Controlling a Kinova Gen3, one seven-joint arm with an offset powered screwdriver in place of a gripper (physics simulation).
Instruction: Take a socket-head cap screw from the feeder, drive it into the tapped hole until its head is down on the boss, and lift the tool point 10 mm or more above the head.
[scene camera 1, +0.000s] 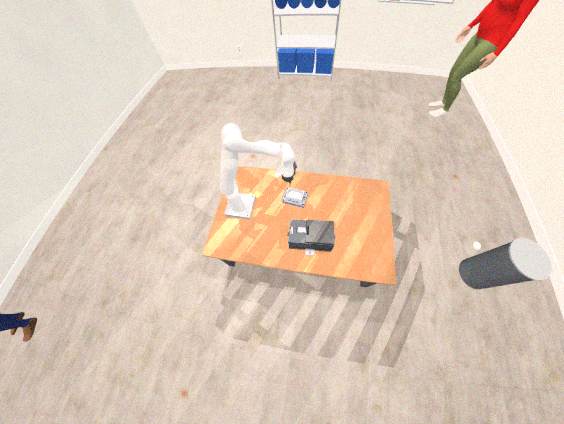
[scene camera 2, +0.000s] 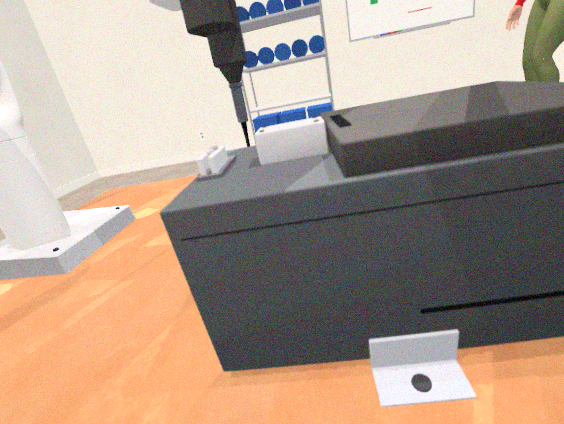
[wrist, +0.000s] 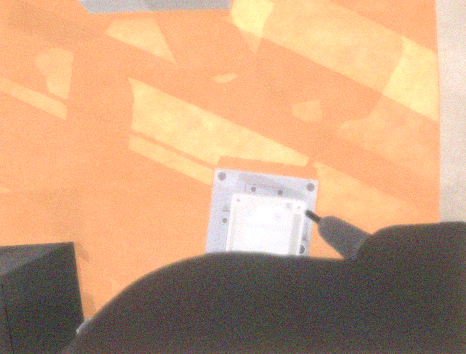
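Observation:
The powered screwdriver (scene camera 1: 290, 183) (scene camera 2: 248, 145) (wrist: 307, 213) points down from the arm's wrist. In the wrist view its bit end is beside the upper right corner of the pale raised block (wrist: 265, 222) on the workpiece plate (wrist: 216, 210). Tiny marks show at that corner; I cannot tell whether one is the tapped hole or a screw head. No separate screw can be made out at the bit end, which is too small to judge. The dark feeder (scene camera 1: 320, 235) (scene camera 2: 320, 260) (wrist: 40, 295) stands apart from the workpiece, with a small white nest (scene camera 2: 212, 161) on top.
The robot's base plate (scene camera 1: 247, 209) (scene camera 2: 95, 235) (wrist: 160, 5) is bolted on the wooden table (scene camera 1: 365, 230). A small metal bracket (scene camera 1: 310, 252) (scene camera 2: 420, 390) with a dark disc sits before the feeder. A person (scene camera 1: 500, 30) stands at the back right, and a grey bin (scene camera 1: 485, 270) on the right.

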